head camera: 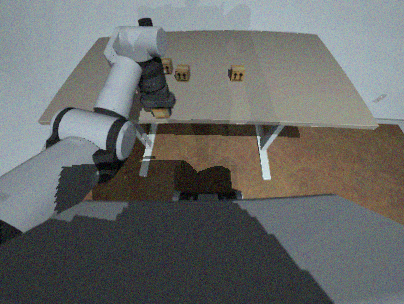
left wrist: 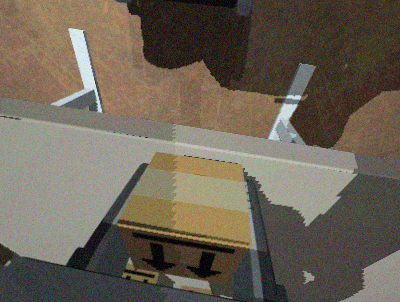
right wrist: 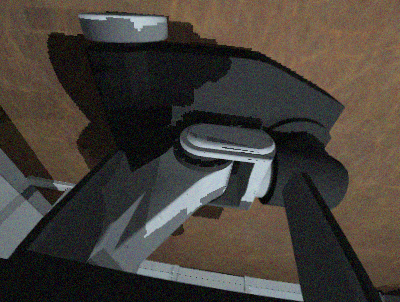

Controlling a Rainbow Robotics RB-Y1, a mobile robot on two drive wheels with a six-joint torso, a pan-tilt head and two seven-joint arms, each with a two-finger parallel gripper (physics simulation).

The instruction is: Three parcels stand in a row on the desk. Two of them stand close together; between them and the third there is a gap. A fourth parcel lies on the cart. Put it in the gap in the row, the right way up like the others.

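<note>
Two parcels (head camera: 167, 66) (head camera: 182, 73) stand close together on the desk (head camera: 300, 90) (left wrist: 60, 175), left of the middle in the head view; the left one is partly hidden by the arm. The third parcel (head camera: 237, 73) stands to their right across a gap. My left gripper (head camera: 161, 108) (left wrist: 195, 180) is shut on the fourth parcel (head camera: 160, 114) (left wrist: 185, 215), at the desk's near edge. Its pale tape strip faces the wrist camera and its arrows point down in that picture; whether it touches the desk is unclear. My right gripper (right wrist: 204, 171) is open and empty, away from the parcels. The cart cannot be made out.
Parts of other parcels (left wrist: 141, 274) (left wrist: 196, 290) show beyond the held one at the bottom of the left wrist view. White desk legs (head camera: 265, 162) (left wrist: 86, 62) stand on the brown floor. A large grey surface (head camera: 310, 235) fills the head view's bottom. A dark base (right wrist: 270, 85) lies beyond the right fingers.
</note>
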